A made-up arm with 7 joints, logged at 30 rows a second.
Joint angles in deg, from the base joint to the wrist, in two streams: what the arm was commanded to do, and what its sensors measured. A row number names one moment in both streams.
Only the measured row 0 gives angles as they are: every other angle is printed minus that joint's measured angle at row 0.
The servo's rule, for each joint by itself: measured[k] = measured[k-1] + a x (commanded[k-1-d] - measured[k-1]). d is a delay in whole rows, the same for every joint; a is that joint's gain. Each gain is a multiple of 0.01, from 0.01 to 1. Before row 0 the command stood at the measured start. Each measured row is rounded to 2 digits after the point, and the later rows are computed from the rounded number. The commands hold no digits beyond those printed.
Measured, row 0:
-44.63 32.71 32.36 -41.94 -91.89 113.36 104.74
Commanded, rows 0 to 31:
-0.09 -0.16 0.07 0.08 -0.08 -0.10 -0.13
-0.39 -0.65 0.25 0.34 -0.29 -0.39 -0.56
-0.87 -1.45 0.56 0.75 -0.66 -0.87 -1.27
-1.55 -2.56 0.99 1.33 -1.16 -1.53 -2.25
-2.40 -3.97 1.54 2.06 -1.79 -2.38 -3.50
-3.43 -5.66 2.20 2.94 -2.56 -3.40 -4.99
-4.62 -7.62 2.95 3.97 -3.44 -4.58 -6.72
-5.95 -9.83 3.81 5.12 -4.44 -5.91 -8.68
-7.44 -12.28 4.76 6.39 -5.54 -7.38 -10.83
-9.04 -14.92 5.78 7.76 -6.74 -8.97 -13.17
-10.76 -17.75 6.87 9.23 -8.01 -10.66 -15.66
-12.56 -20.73 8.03 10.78 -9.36 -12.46 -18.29
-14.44 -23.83 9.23 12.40 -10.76 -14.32 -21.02
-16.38 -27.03 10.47 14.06 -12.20 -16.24 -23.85
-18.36 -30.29 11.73 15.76 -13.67 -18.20 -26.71
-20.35 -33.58 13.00 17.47 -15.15 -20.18 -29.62
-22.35 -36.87 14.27 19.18 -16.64 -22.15 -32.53
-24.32 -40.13 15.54 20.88 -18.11 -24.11 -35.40
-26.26 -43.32 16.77 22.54 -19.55 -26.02 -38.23
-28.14 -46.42 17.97 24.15 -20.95 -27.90 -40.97
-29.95 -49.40 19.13 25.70 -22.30 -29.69 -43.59
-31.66 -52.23 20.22 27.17 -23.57 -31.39 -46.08
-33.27 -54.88 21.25 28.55 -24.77 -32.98 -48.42
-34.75 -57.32 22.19 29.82 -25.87 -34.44 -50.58
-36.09 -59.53 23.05 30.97 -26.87 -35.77 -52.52
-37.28 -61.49 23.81 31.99 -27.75 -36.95 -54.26
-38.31 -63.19 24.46 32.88 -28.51 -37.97 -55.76
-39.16 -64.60 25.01 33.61 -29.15 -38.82 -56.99
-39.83 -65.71 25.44 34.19 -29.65 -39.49 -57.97
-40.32 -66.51 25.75 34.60 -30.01 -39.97 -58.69
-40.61 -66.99 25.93 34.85 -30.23 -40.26 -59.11
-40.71 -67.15 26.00 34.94 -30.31 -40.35 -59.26
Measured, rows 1 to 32:
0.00 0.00 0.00 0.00 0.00 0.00 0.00
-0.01 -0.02 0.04 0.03 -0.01 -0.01 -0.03
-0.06 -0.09 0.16 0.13 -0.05 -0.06 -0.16
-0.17 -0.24 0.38 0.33 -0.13 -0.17 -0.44
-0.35 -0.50 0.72 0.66 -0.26 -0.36 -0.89
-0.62 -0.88 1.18 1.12 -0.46 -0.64 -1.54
-0.99 -1.41 1.75 1.72 -0.73 -1.03 -2.40
-1.46 -2.09 2.42 2.46 -1.08 -1.53 -3.48
-2.04 -2.94 3.20 3.34 -1.52 -2.14 -4.78
-2.74 -3.97 4.07 4.35 -2.04 -2.87 -6.29
-3.56 -5.17 5.03 5.48 -2.65 -3.72 -8.01
-4.50 -6.55 6.06 6.72 -3.35 -4.69 -9.92
-5.55 -8.11 7.16 8.06 -4.13 -5.78 -12.01
-6.71 -9.84 8.32 9.49 -4.99 -6.98 -14.26
-7.97 -11.73 9.52 11.00 -5.93 -8.28 -16.66
-9.32 -13.77 10.76 12.57 -6.94 -9.67 -19.17
-10.75 -15.95 12.01 14.19 -8.01 -11.14 -21.78
-12.26 -18.25 13.28 15.84 -9.13 -12.68 -24.47
-13.83 -20.66 14.55 17.50 -10.30 -14.28 -27.20
-15.45 -23.15 15.79 19.16 -11.50 -15.92 -29.96
-17.10 -25.71 17.01 20.81 -12.73 -17.60 -32.71
-18.77 -28.32 18.20 22.42 -13.97 -19.29 -35.43
-20.45 -30.95 19.33 23.99 -15.22 -20.98 -38.09
-22.12 -33.58 20.41 25.49 -16.46 -22.66 -40.67
-23.76 -36.19 21.41 26.92 -17.68 -24.31 -43.15
-25.36 -38.76 22.33 28.26 -18.87 -25.91 -45.49
-26.91 -41.26 23.16 29.49 -20.02 -27.46 -47.68
-28.39 -43.67 23.89 30.61 -21.12 -28.93 -49.70
-29.79 -45.97 24.52 31.60 -22.16 -30.31 -51.52
-31.10 -48.14 25.04 32.45 -23.13 -31.60 -53.13
-32.30 -50.16 25.44 33.16 -24.02 -32.77 -54.52
-33.38 -52.01 25.71 33.72 -24.83 -33.82 -55.67
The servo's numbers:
d 1
a 0.13 0.11 0.56 0.33 0.13 0.14 0.25

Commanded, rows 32 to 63:
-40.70 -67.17 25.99 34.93 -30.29 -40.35 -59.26
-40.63 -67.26 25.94 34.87 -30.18 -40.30 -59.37
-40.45 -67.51 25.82 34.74 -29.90 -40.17 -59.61
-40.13 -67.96 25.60 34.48 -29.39 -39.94 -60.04
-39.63 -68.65 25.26 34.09 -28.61 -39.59 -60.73
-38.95 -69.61 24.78 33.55 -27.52 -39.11 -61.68
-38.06 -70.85 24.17 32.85 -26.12 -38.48 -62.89
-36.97 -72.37 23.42 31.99 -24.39 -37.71 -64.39
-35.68 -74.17 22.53 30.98 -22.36 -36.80 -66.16
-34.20 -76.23 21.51 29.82 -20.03 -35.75 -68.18
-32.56 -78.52 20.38 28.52 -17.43 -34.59 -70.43
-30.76 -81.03 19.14 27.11 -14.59 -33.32 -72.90
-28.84 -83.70 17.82 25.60 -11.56 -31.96 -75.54
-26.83 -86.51 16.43 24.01 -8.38 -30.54 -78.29
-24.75 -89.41 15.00 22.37 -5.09 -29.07 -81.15
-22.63 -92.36 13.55 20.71 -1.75 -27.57 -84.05
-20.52 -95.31 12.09 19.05 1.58 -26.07 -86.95
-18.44 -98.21 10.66 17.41 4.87 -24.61 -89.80
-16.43 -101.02 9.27 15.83 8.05 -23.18 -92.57
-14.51 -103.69 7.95 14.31 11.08 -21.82 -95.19
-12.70 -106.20 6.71 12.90 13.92 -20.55 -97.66
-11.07 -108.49 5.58 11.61 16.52 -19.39 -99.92
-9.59 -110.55 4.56 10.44 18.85 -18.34 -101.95
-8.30 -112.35 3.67 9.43 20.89 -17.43 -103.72
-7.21 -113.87 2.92 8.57 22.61 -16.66 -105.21
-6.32 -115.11 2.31 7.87 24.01 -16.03 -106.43
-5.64 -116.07 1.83 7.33 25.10 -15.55 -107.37
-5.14 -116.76 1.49 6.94 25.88 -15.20 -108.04
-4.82 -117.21 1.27 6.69 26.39 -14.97 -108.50
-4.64 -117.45 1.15 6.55 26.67 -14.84 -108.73
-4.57 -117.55 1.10 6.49 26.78 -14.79 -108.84
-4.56 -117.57 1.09 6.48 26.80 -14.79 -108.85
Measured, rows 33 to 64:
-34.33 -53.68 25.87 34.12 -25.54 -34.73 -56.57
-35.16 -55.16 25.94 34.39 -26.16 -35.52 -57.24
-35.87 -56.49 25.94 34.55 -26.68 -36.19 -57.77
-36.47 -57.70 25.87 34.61 -27.10 -36.75 -58.23
-36.95 -58.83 25.72 34.57 -27.40 -37.20 -58.68
-37.30 -59.91 25.46 34.41 -27.56 -37.53 -59.19
-37.51 -60.98 25.08 34.13 -27.55 -37.75 -59.81
-37.58 -62.07 24.57 33.71 -27.36 -37.85 -60.58
-37.50 -63.20 23.93 33.14 -26.97 -37.83 -61.53
-37.26 -64.41 23.15 32.43 -26.37 -37.69 -62.69
-36.86 -65.71 22.23 31.57 -25.55 -37.42 -64.06
-36.30 -67.12 21.19 30.56 -24.49 -37.02 -65.65
-35.58 -68.65 20.04 29.42 -23.20 -36.50 -67.46
-34.70 -70.31 18.80 28.16 -21.69 -35.86 -69.48
-33.68 -72.09 17.47 26.79 -19.96 -35.12 -71.68
-32.52 -74.00 16.09 25.33 -18.03 -34.27 -74.05
-31.23 -76.02 14.67 23.81 -15.91 -33.33 -76.55
-29.84 -78.14 13.23 22.24 -13.64 -32.31 -79.15
-28.36 -80.35 11.79 20.65 -11.23 -31.23 -81.81
-26.81 -82.62 10.38 19.06 -8.72 -30.10 -84.50
-25.21 -84.94 9.02 17.49 -6.15 -28.94 -87.17
-23.58 -87.28 7.73 15.98 -3.54 -27.77 -89.79
-21.95 -89.61 6.53 14.54 -0.93 -26.60 -92.32
-20.34 -91.91 5.43 13.19 1.64 -25.44 -94.73
-18.77 -94.16 4.44 11.95 4.14 -24.32 -96.98
-17.27 -96.33 3.59 10.83 6.54 -23.25 -99.04
-15.85 -98.40 2.87 9.85 8.81 -22.24 -100.89
-14.52 -100.34 2.29 9.02 10.93 -21.30 -102.51
-13.30 -102.15 1.84 8.33 12.87 -20.45 -103.89
-12.20 -103.81 1.52 7.79 14.63 -19.68 -105.04
-11.22 -105.31 1.31 7.38 16.20 -19.00 -105.96
-10.36 -106.66 1.19 7.09 17.58 -18.41 -106.68

